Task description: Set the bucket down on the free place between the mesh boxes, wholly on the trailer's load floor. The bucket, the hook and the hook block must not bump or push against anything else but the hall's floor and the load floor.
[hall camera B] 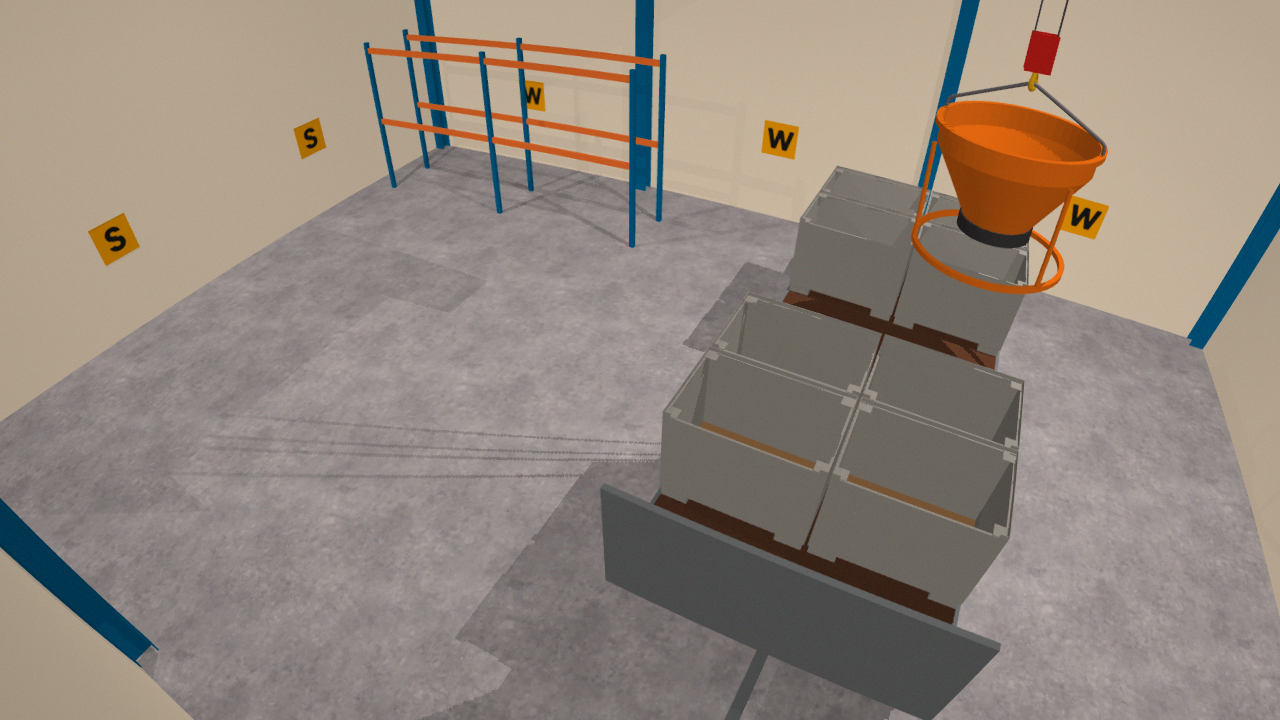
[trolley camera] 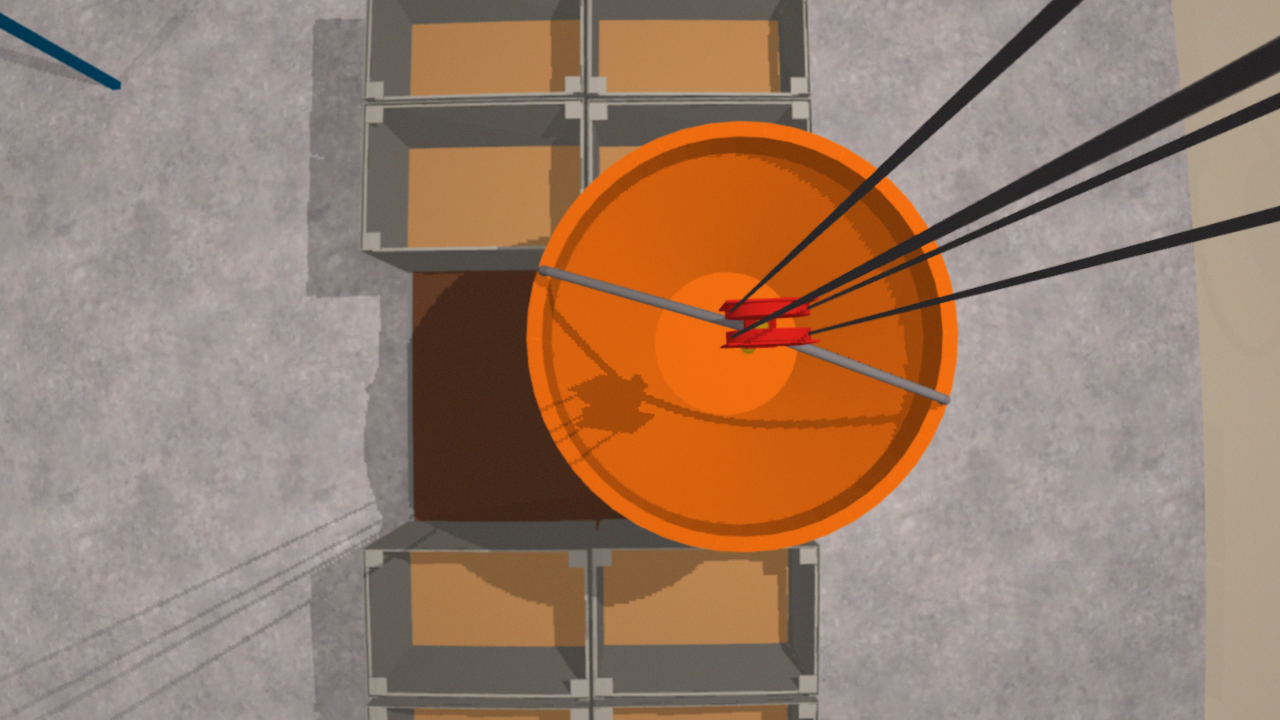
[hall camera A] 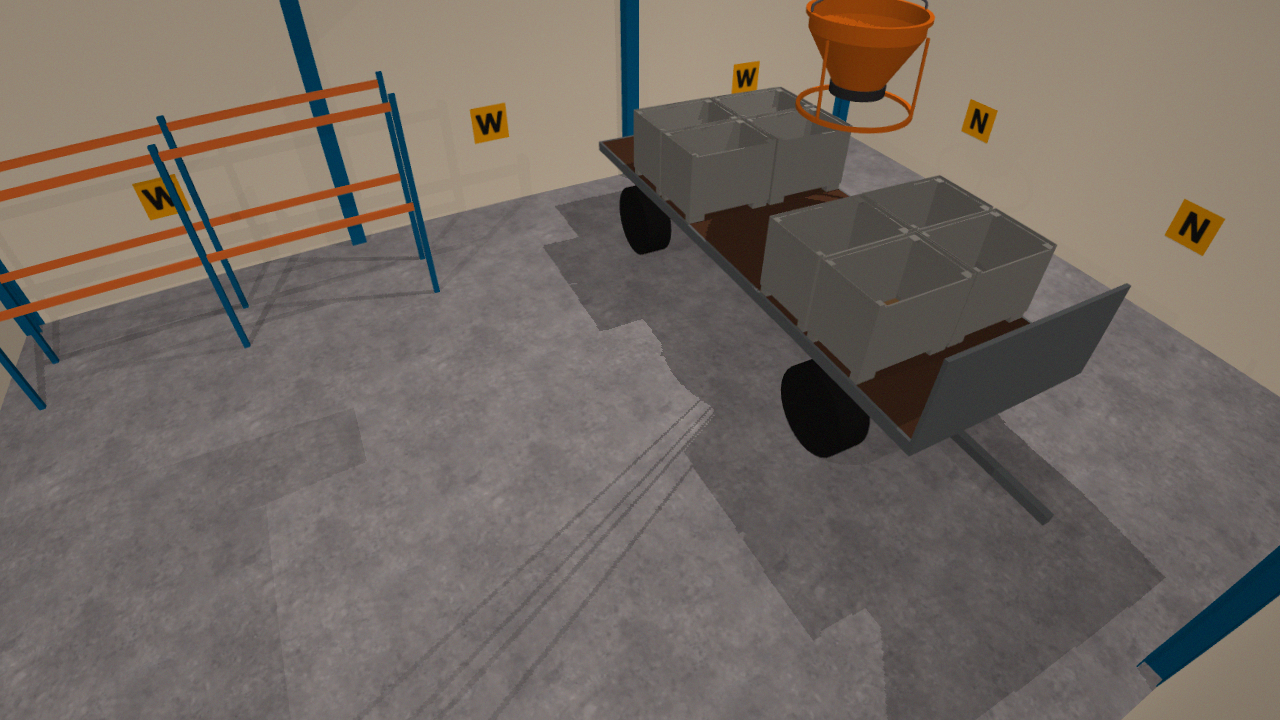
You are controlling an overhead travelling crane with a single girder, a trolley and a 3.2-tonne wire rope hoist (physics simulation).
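Note:
The orange bucket (hall camera A: 868,53) (hall camera B: 1011,174) (trolley camera: 725,385) hangs in the air by its grey bail from my hook (hall camera B: 1032,82), under the red hook block (hall camera B: 1041,52) (trolley camera: 768,336). The hook is shut on the bail and mostly hidden in the trolley view. Grey mesh boxes stand in a near group (hall camera A: 841,304) (hall camera B: 738,465) and a far group (hall camera A: 729,183) (hall camera B: 850,255). The brown load floor (hall camera A: 738,241) (hall camera B: 836,308) (trolley camera: 474,394) shows between them. In the trolley view, the bucket covers the gap's right part, overlaps box edges above and below, and reaches past the trailer's right side.
The trailer's grey end board (hall camera A: 1029,371) (hall camera B: 787,595) stands beyond the near boxes, with a drawbar (hall camera A: 1002,474) (hall camera B: 747,685) below. A blue and orange rack (hall camera A: 198,219) (hall camera B: 489,134) stands by the west wall. Blue columns (hall camera A: 630,71) (hall camera B: 1239,259) stand along the walls.

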